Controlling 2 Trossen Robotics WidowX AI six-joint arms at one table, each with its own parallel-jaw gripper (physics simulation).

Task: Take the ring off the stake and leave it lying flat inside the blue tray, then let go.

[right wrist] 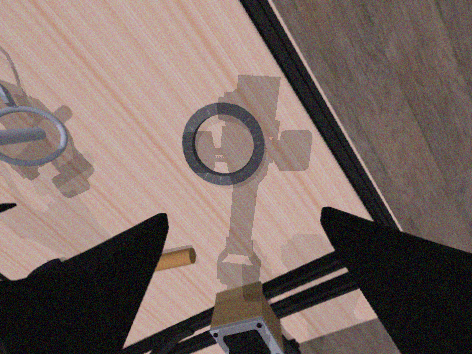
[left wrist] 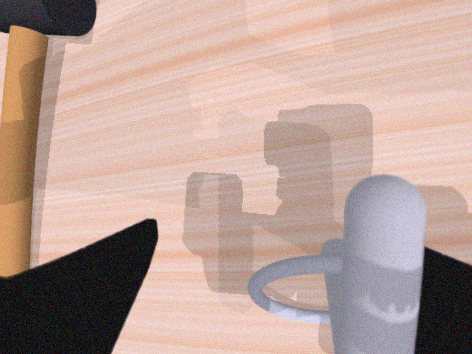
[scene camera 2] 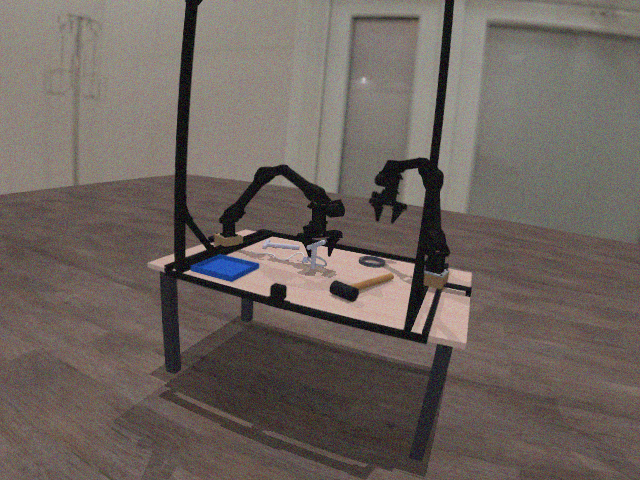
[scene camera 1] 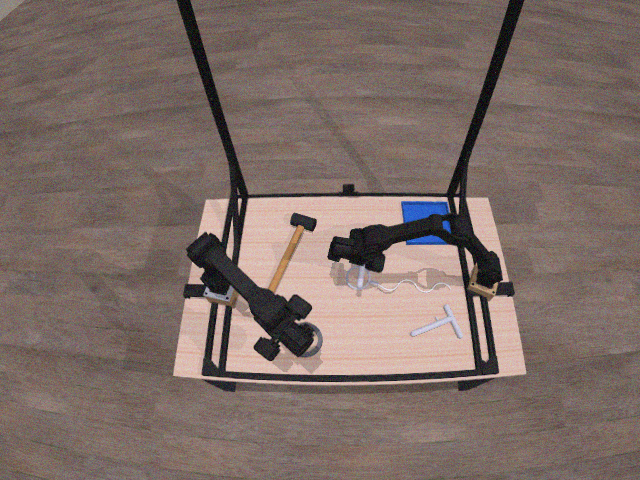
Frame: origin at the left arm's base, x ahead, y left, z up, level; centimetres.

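Where they show: left gripper, fingertip midpoint: (left wrist: pixel 257 231) (scene camera 2: pixel 319 257) (scene camera 1: pixel 350 261); right gripper, fingertip midpoint: (right wrist: pixel 245 217) (scene camera 2: pixel 384 222); left arm's base at its link origin: (scene camera 2: pixel 228 235) (scene camera 1: pixel 485 278); right arm's base at its link origin: (right wrist: pixel 247 344) (scene camera 2: pixel 434 270) (scene camera 1: pixel 220 285).
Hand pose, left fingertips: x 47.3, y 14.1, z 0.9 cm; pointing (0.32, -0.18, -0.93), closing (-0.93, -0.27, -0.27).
Things, the pixels of their top centre, and the offset from my left fingertips. "pt": a spot on its surface instead.
- thin grey ring at a spot on its surface: (left wrist: pixel 256 287) (scene camera 1: pixel 348 272) (scene camera 2: pixel 323 259) pt dx -0.7, dy +3.4, dz -1.7 cm
- upright T-shaped stake at its top centre: (scene camera 1: pixel 361 267) (scene camera 2: pixel 316 242) dx -5.2, dy +2.8, dz +4.4 cm
- blue tray at its top centre: (scene camera 2: pixel 225 264) (scene camera 1: pixel 428 220) dx -19.9, dy -31.1, dz -4.3 cm
- thick dark-grey ring at its top centre: (right wrist: pixel 222 147) (scene camera 1: pixel 304 339) (scene camera 2: pixel 372 259) dx +2.8, dy +30.6, dz -5.0 cm
- hammer at its top centre: (right wrist: pixel 103 285) (scene camera 1: pixel 288 248) (scene camera 2: pixel 368 276) dx +22.9, dy +4.0, dz -1.5 cm
- second T-shaped stake at its top centre: (scene camera 1: pixel 435 328) (scene camera 2: pixel 282 243) dx -36.0, dy +9.2, dz -4.5 cm
The thin grey ring (scene camera 1: pixel 347 279) (scene camera 2: pixel 325 262) (left wrist: pixel 256 287) (right wrist: pixel 65 137) is around the upright T-shaped stake (scene camera 1: pixel 360 277) (scene camera 2: pixel 313 258) (left wrist: pixel 384 235) (right wrist: pixel 25 136), below its crossbar, with a white cord attached. The blue tray (scene camera 1: pixel 418 222) (scene camera 2: pixel 224 267) lies at the back right in scene camera 1, partly under the left arm, with no ring visible in it. My left gripper (scene camera 2: pixel 320 254) (left wrist: pixel 257 231) is open at the stake; the crossbar end overlaps its right-hand finger in the left wrist view. My right gripper (scene camera 2: pixel 386 221) (right wrist: pixel 245 217) is open, high above the table.
A thick dark-grey ring (scene camera 1: pixel 318 341) (scene camera 2: pixel 372 265) (right wrist: pixel 189 145) lies flat below my right gripper. A hammer (scene camera 1: pixel 284 258) (scene camera 2: pixel 343 290) (left wrist: pixel 20 150) (right wrist: pixel 177 258) lies left of the stake in scene camera 1. A second T-shaped stake (scene camera 1: pixel 434 327) (scene camera 2: pixel 281 245) lies on its side at front right.
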